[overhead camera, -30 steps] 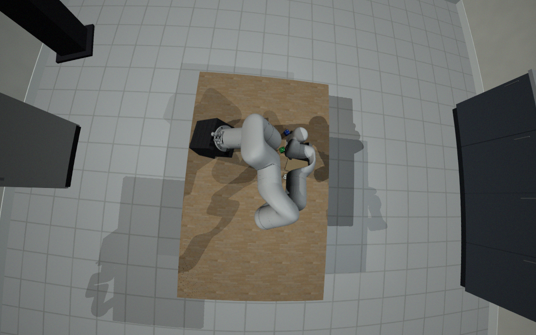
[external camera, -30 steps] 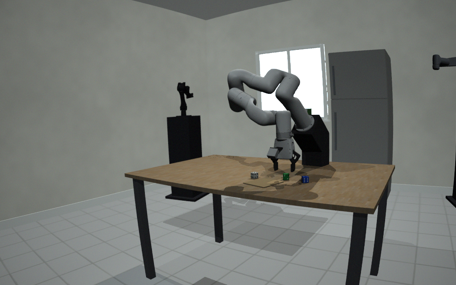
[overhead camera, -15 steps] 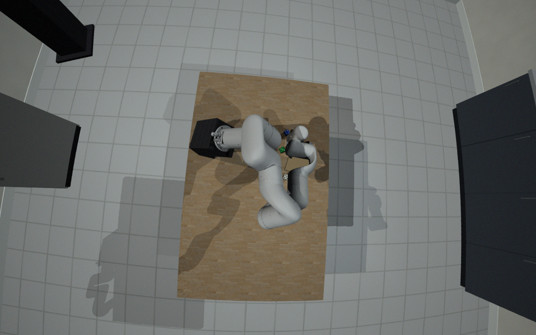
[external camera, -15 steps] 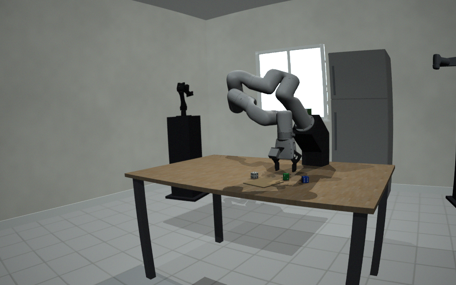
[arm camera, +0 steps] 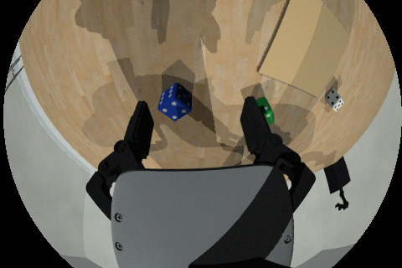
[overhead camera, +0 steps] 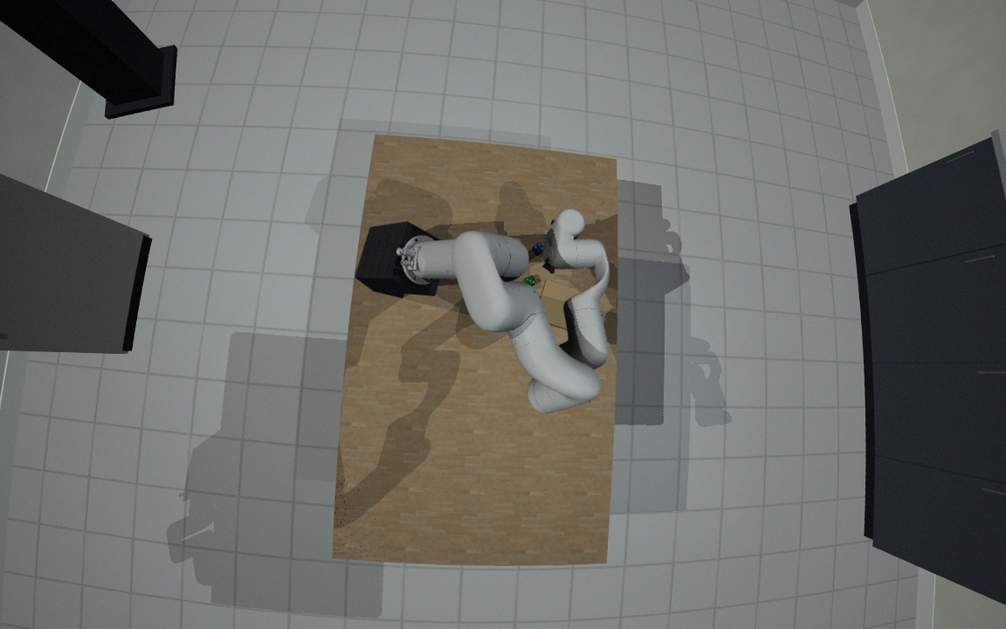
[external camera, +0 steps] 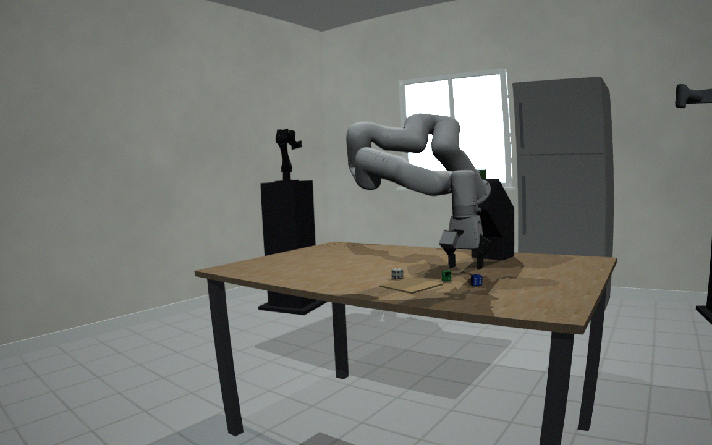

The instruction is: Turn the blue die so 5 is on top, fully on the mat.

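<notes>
Now: hand 50 mm above the blue die, 30 mm to the right of it and 20 mm past it. Round my hand: white die (250 mm to the right, 80 mm behind, 50 mm below); tan mat (170 mm to the right, 60 mm below, 20 mm ahead); green die (80 mm to the right, 70 mm behind, 50 mm below).
</notes>
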